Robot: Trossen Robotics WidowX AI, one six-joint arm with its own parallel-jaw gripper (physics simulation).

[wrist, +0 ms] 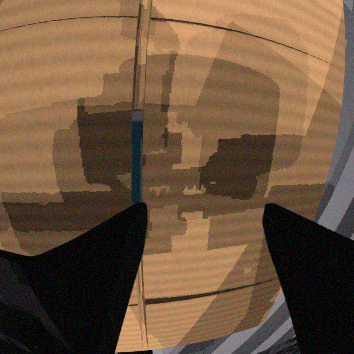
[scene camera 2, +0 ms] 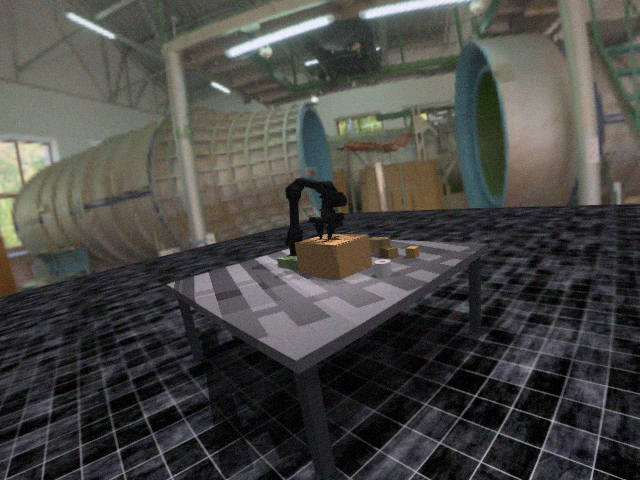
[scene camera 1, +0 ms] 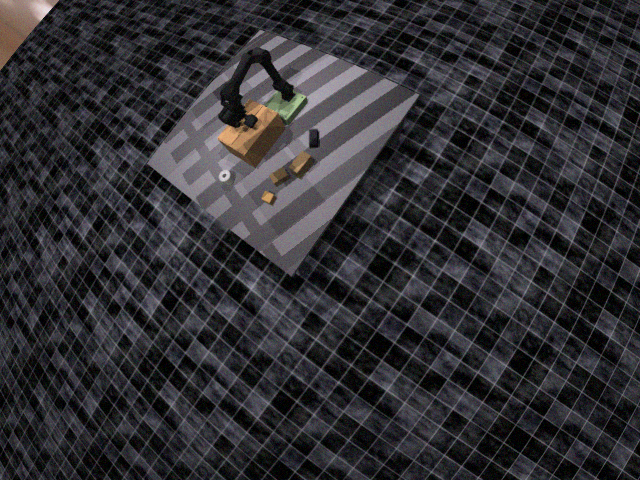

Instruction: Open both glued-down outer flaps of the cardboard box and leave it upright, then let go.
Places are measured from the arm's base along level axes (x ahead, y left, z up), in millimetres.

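Pixels of known places: gripper, fingertip midpoint: (wrist: 206, 212) (scene camera 2: 325, 239) (scene camera 1: 243, 122); arm's base, link origin: (scene camera 2: 295, 254) (scene camera 1: 288, 96).
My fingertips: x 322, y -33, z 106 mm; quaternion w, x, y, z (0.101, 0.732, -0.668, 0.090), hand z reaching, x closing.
Note:
Ahead of a thing's pixels: the offset from my fingertips to its middle. Level surfaces: height alone.
The cardboard box {dz -80, dx +6, dy +30 mm} (scene camera 1: 257, 140) (scene camera 2: 333, 260) (wrist: 65, 65) stands upright on the table. Its two outer flaps lie down over the top and meet at a narrow seam, which runs nearly up and down in the wrist view. A blue strip {dz -88, dx +6, dy +30 mm} (wrist: 137, 160) shows in the seam. My gripper (scene camera 1: 241, 124) (scene camera 2: 325, 238) (wrist: 206, 212) is open and empty, pointing down over the box top. In the wrist view the left fingertip lies over the seam and the right one over the right-hand flap. Whether the tips touch the cardboard cannot be told.
A green plate (scene camera 1: 294, 109) (scene camera 2: 286, 262) lies at the arm's base beside the box. A white roll {dz -128, dx +298, dy +51 mm} (scene camera 1: 224, 176) (scene camera 2: 382, 267) stands near the box. Brown blocks {dz -118, dx +3, dy +386 mm} (scene camera 1: 301, 163) {dz -133, dx +122, dy +320 mm} (scene camera 1: 279, 176) {dz -133, dx +253, dy +347 mm} (scene camera 1: 267, 197) and a small black object {dz -141, dx -177, dy +332 mm} (scene camera 1: 313, 138) lie on the striped table {dz -158 mm} (scene camera 1: 361, 111) (scene camera 2: 289, 341).

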